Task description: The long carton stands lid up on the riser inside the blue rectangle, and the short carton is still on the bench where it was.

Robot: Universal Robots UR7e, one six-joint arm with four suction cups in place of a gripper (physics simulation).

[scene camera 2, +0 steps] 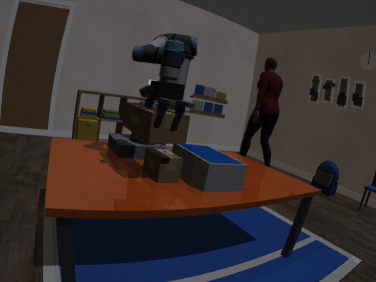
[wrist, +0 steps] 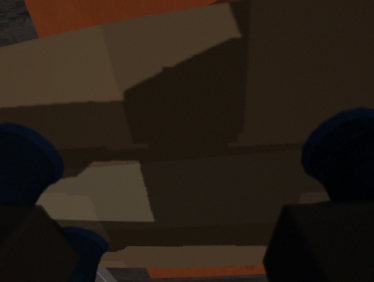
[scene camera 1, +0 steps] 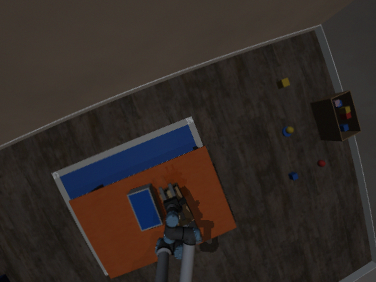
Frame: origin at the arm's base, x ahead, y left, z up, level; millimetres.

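Seen in the pictures: hand, tool point: [wrist: 183, 190]; arm's base, link origin: [scene camera 2: 142, 141].
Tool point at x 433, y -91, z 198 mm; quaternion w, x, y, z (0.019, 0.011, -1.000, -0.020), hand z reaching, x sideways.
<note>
Offsets run from my tool point to a thing's top centre. "*": to the spot under its first point. Level surfaces: height alone.
The long brown carton @(dx -63, dy -12, dz +23 mm) [scene camera 2: 164, 131] [wrist: 190, 117] hangs under my suction gripper [scene camera 2: 167, 113] [scene camera 1: 172, 192], with blue cups against it. It is above the bench, behind the short carton in scene camera 2. Which face carries its lid I cannot tell. The short carton @(dx -65, dy +63, dz -166 mm) [scene camera 2: 162, 165] stands on the orange bench @(dz -271 mm) [scene camera 2: 100, 185] [scene camera 1: 215, 200], in front of the held carton and left of the riser. The grey riser @(dx -60, dy +281, dz -151 mm) [scene camera 2: 220, 176] [scene camera 1: 155, 201] stands on the bench with the blue rectangle @(* dx -55, dy +289, dz -151 mm) [scene camera 2: 210, 153] [scene camera 1: 145, 209] on top. In scene camera 1 the arm hides much of the cartons.
A low grey platform [scene camera 2: 120, 145] lies on the bench behind the short carton, partly below the held carton. A person [scene camera 2: 270, 95] stands beyond the bench. A shelf unit [scene camera 2: 76, 115] stands by the back wall. An open box [scene camera 1: 327, 120] with toys is on the floor.
</note>
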